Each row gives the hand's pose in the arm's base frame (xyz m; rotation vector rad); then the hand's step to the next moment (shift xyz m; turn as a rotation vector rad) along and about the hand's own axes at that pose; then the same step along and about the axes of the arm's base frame.
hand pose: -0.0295 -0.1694 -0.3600 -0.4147 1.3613 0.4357
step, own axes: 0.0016 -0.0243 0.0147 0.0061 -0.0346 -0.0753
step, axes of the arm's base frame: 0.0253 -0.0129 0.0016 -0.0439 -0.0685 -0.0170
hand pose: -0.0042 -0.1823 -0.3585 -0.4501 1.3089 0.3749
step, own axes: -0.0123 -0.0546 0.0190 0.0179 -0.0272 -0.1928
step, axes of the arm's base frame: 0.0408 -0.0371 0.0214 -0.1429 -0.1228 -0.0523
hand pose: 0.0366 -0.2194 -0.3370 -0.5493 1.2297 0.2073
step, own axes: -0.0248 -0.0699 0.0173 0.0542 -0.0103 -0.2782
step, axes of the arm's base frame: 0.0367 -0.0474 0.0470 -0.2094 -0.1564 -0.1101
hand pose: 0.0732 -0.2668 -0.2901 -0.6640 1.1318 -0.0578
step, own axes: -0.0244 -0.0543 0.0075 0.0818 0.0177 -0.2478
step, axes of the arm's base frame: 0.0108 -0.0315 0.0499 -0.1792 -0.1299 -0.1394
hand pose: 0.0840 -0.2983 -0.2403 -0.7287 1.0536 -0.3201
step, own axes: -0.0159 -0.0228 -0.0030 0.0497 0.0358 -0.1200
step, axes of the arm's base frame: -0.0080 -0.0087 0.0253 -0.0846 -0.0488 -0.0928
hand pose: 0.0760 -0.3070 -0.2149 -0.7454 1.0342 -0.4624
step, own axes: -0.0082 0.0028 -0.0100 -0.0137 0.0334 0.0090
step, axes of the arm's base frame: -0.0126 0.0040 -0.0002 0.0020 0.0345 -0.0138
